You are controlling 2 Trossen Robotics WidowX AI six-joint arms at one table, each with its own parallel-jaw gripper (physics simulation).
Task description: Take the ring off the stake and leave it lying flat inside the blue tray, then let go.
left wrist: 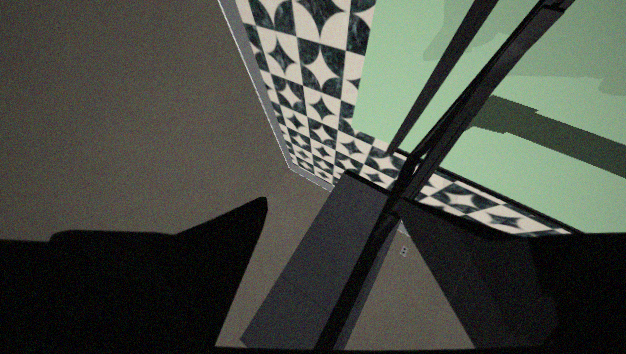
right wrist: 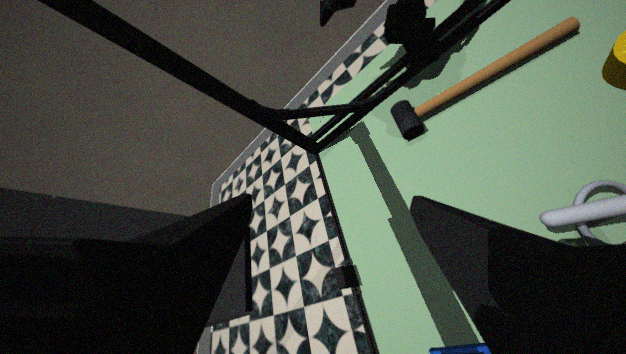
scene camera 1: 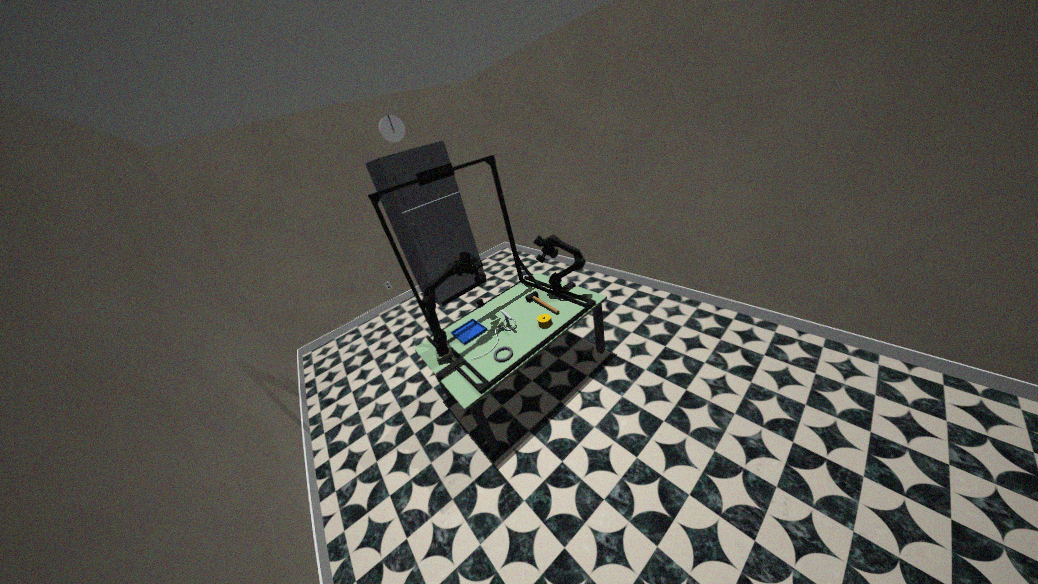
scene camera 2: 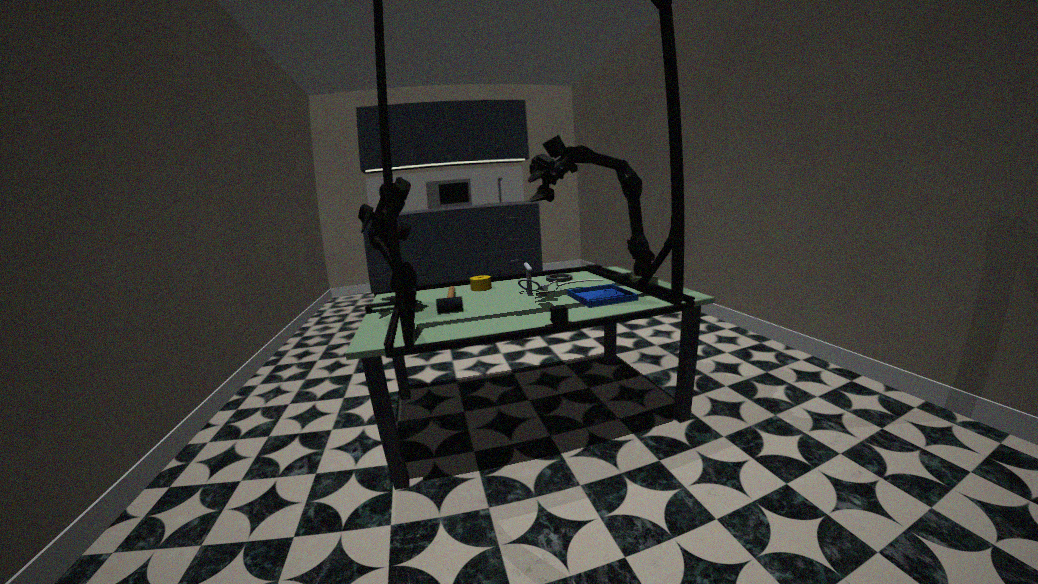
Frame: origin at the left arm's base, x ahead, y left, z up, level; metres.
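Where they show: left gripper, fingertip midpoint: [left wrist: 332,203] [right wrist: 312,10] [scene camera 1: 544,253] [scene camera 2: 374,238]; right gripper, fingertip midpoint: [right wrist: 332,202] [scene camera 1: 483,269] [scene camera 2: 529,191]; left arm's base, origin of the base link: [right wrist: 421,53] [scene camera 1: 557,291]; right arm's base, origin of the base link: [scene camera 1: 443,352] [scene camera 2: 643,274].
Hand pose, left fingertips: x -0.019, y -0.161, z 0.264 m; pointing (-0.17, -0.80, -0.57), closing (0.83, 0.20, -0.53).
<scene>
Things, the pixels of their centre, and the offset from my left fingertips. "*": a spot on its surface instead. Level surfaces: height alone.
- short pale stake, body centre: [right wrist: 603,215] [scene camera 2: 529,286] [scene camera 1: 509,323] 0.483 m ahead, 0.301 m left, 0.257 m down
- green table, its level: 0.284 m down
- thin ring, surface spot: [scene camera 2: 536,284] * 0.514 m ahead, 0.275 m left, 0.245 m down
- blue tray, body centre: [scene camera 2: 601,294] [scene camera 1: 468,331] 0.750 m ahead, 0.167 m left, 0.273 m down
- hammer, body centre: [right wrist: 469,83] [scene camera 2: 450,296] [scene camera 1: 543,303] 0.182 m ahead, 0.227 m left, 0.264 m down
- yellow roll, body centre: [scene camera 2: 480,283] [scene camera 1: 544,320] 0.271 m ahead, 0.428 m left, 0.259 m down
- grey ring-shaped roll, body centre: [scene camera 2: 559,277] [scene camera 1: 503,354] 0.618 m ahead, 0.536 m left, 0.277 m down
A short pale stake [scene camera 1: 507,318] [scene camera 2: 528,277] stands near the middle of the green table [scene camera 1: 569,313] [scene camera 2: 482,315] [right wrist: 389,281]. A thin ring [scene camera 2: 535,286] lies around the stake's base; it is too small to make out in scene camera 1. The blue tray [scene camera 1: 469,330] [scene camera 2: 603,294] lies beside the stake, and its corner shows in the right wrist view [right wrist: 460,349]. My left gripper [scene camera 1: 542,245] [scene camera 2: 367,223] [left wrist: 332,203] is open and empty, high over the table's end. My right gripper [scene camera 1: 463,263] [scene camera 2: 538,194] [right wrist: 332,202] is open and empty, high above the stake.
A hammer [scene camera 1: 543,303] [scene camera 2: 450,304] [right wrist: 413,117] and a yellow roll [scene camera 1: 545,320] [scene camera 2: 480,282] lie on the left arm's side. A grey ring-shaped roll [scene camera 1: 503,353] [scene camera 2: 558,277] lies near the tray. A black frame [scene camera 1: 499,197] [scene camera 2: 672,174] rises over the table.
</scene>
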